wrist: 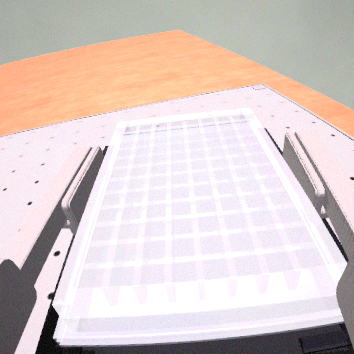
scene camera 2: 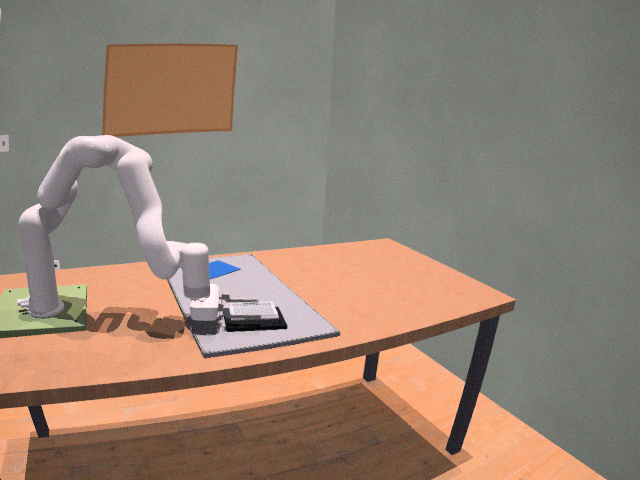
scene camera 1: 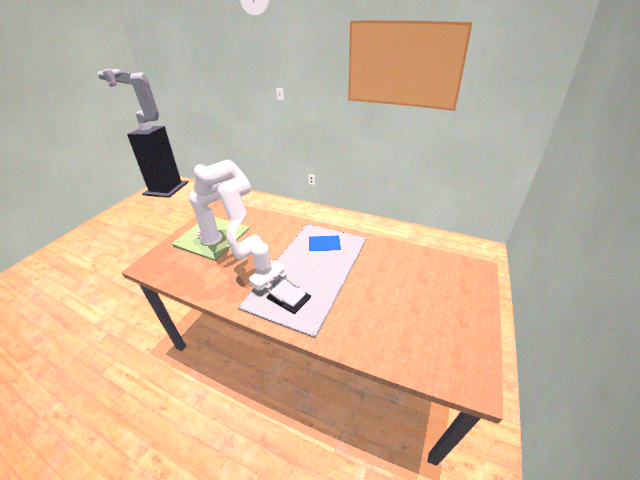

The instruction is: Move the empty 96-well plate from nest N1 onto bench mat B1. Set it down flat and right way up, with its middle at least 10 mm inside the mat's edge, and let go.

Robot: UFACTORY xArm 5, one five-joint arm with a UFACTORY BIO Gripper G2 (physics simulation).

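Frame: origin at the arm's base, x left, y ahead, z down, level; millimetres.
Where they show: hand, tool point: (wrist: 189, 180) (scene camera 2: 251, 309) (scene camera 1: 287, 291); arm's base, link origin: (scene camera 2: 45, 308) (scene camera 1: 211, 238).
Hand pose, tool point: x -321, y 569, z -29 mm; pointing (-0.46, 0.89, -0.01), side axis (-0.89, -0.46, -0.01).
Observation:
Each offset is from my tool point to the top centre of the thing. Level surfaces: height alone.
The clear 96-well plate {dx -1, dy +3, dz -3 mm} (scene camera 1: 289, 293) (scene camera 2: 253, 310) (wrist: 195, 210) is level, wells up, a little above the black nest N1 {dx -3, dy +5, dz +21 mm} (scene camera 1: 294, 309) (scene camera 2: 282, 325). My gripper (scene camera 1: 287, 290) (scene camera 2: 250, 308) (wrist: 194, 160) is shut on the plate, with one finger along each long side. In the wrist view, dark parts of the nest show beneath and beside the plate. The blue bench mat B1 {dz +33 mm} (scene camera 1: 324, 243) (scene camera 2: 223, 268) lies flat near the back. It does not show in the wrist view.
The nest and the blue mat are on a grey perforated board {dz +35 mm} (scene camera 1: 330, 279) (scene camera 2: 273, 289) (wrist: 30, 165) on the wooden table {dz +48 mm} (scene camera 1: 423, 310) (scene camera 2: 361, 279) (wrist: 100, 85). The arm stands on a green base plate (scene camera 1: 188, 240) (scene camera 2: 72, 322). A second arm on a black pedestal (scene camera 1: 157, 162) stands beyond the table.

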